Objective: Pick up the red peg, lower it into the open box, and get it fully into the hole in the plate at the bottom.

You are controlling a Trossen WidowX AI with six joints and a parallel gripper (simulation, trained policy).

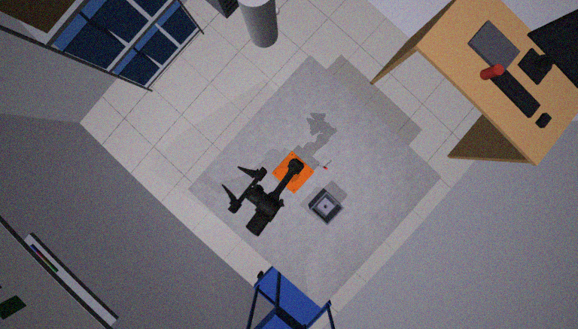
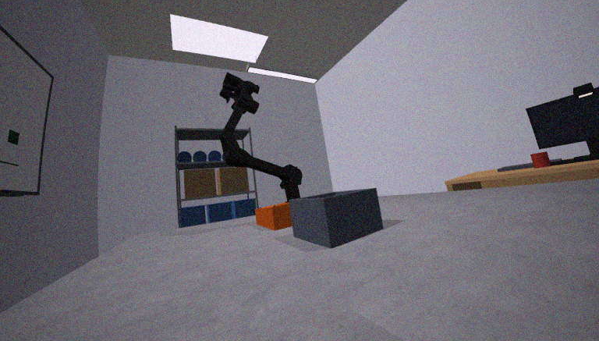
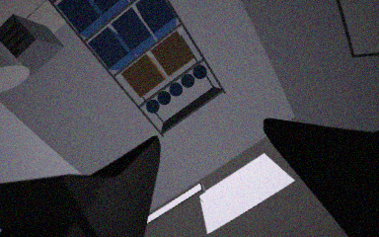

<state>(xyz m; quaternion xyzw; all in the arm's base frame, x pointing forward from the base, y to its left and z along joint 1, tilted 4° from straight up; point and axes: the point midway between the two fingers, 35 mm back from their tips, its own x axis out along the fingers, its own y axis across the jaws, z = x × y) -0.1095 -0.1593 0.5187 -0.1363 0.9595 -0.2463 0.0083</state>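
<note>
Right now my gripper tip is 310 mm short of the red peg, 350 mm to the right of it and 540 mm above it. The rest, counted from my gripper tip: dark grey box 510 mm ahead, 190 mm to the left, 550 mm below.
</note>
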